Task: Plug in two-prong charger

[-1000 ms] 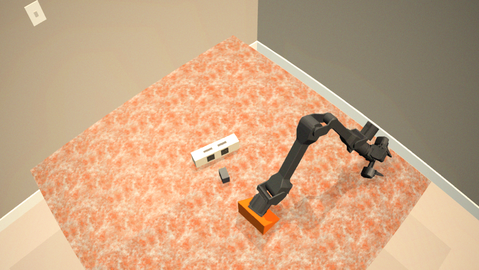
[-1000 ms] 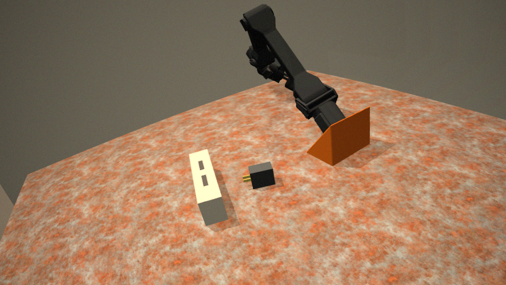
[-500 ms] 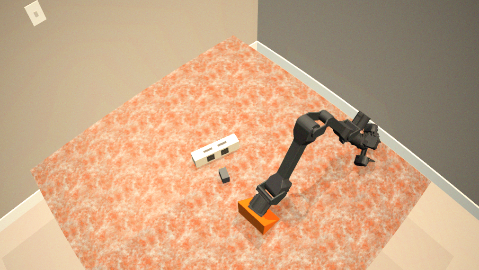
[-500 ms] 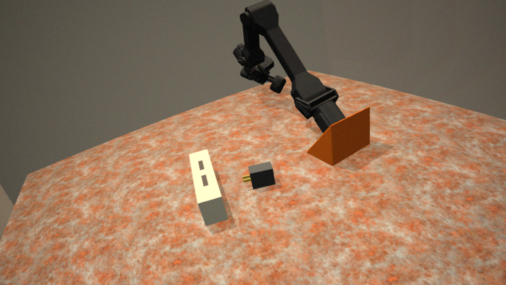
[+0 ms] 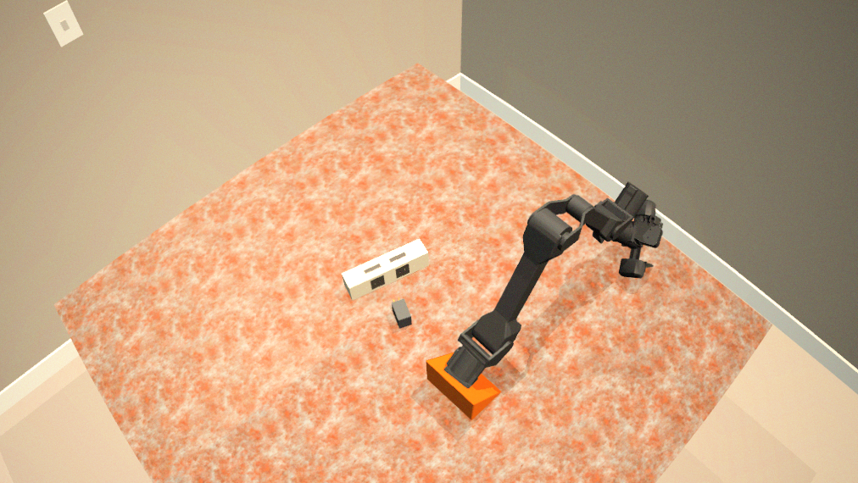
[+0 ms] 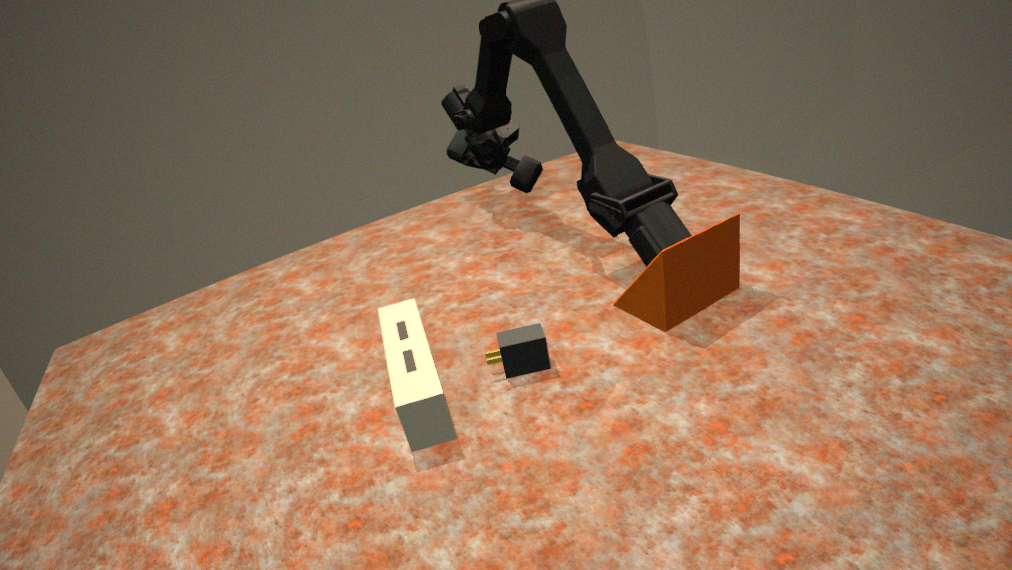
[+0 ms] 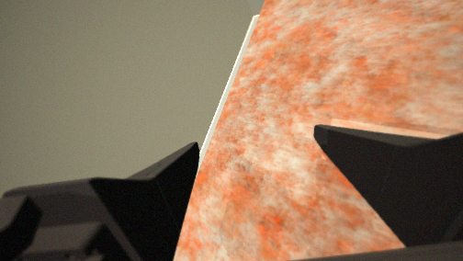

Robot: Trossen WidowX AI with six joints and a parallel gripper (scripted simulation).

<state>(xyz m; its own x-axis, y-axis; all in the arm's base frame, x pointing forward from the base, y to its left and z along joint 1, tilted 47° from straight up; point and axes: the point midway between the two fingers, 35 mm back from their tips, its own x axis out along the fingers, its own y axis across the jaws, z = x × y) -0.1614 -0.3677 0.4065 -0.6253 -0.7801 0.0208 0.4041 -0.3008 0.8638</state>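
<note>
Now: the two-prong charger 390 mm ahead of my gripper tip and 510 mm to the left of it.
</note>
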